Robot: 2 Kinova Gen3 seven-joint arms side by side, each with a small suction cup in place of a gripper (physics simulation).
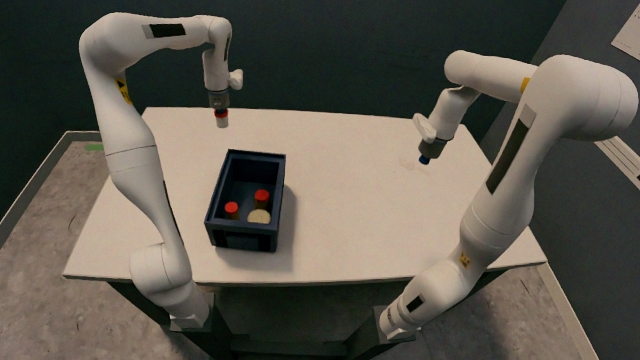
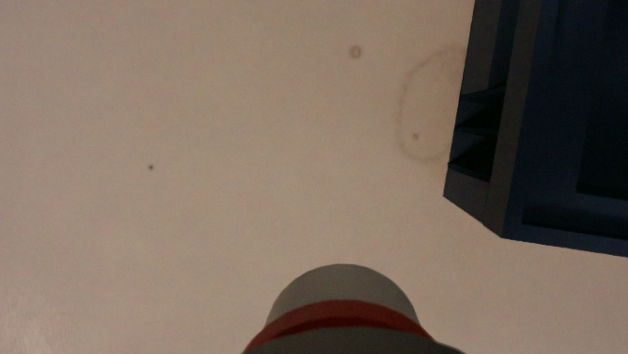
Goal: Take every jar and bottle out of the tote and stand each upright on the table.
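My left gripper holds a white jar with a red lid by its lid, upright and above the far left part of the table, behind the tote. My right gripper has a blue suction cup with no object on it and hangs over the right part of the table. The dark blue tote stands left of the middle. In its near half are a red-lidded container, another red-lidded container and a round item with a pale beige top. Their lower parts are hidden.
The pale table carries the tote, whose raised walls surround the items. Faint ring marks show on the table top. A dark wall stands behind the table, and the arms' bases are at its near edge.
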